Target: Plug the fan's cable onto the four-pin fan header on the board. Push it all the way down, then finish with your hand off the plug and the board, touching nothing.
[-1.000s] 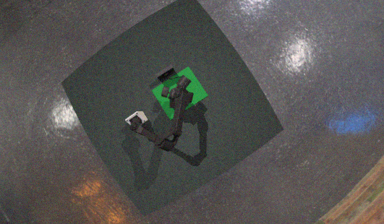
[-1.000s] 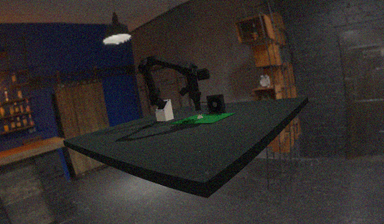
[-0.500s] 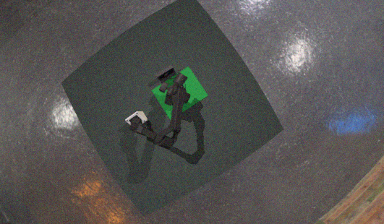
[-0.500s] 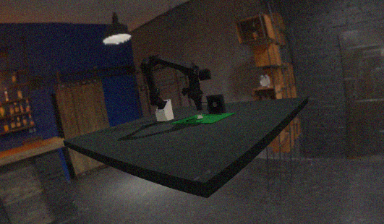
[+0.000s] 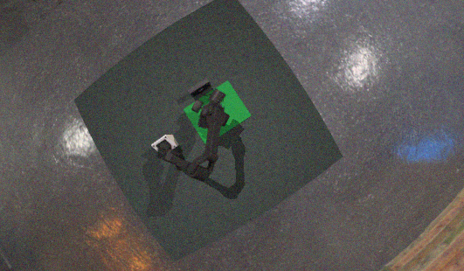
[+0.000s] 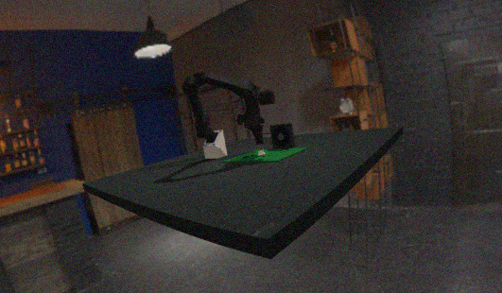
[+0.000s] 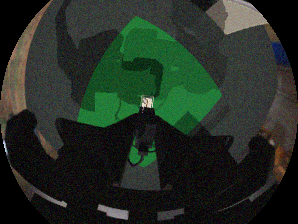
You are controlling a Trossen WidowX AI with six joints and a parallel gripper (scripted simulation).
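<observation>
My gripper tip is 8 cm above the green board and 3 cm short of it. The rest, counted from my gripper tip: black fan (15 cm to the left, 2 cm ahead, 1 cm below); then dark plug (1 cm ahead, 1 cm above).
</observation>
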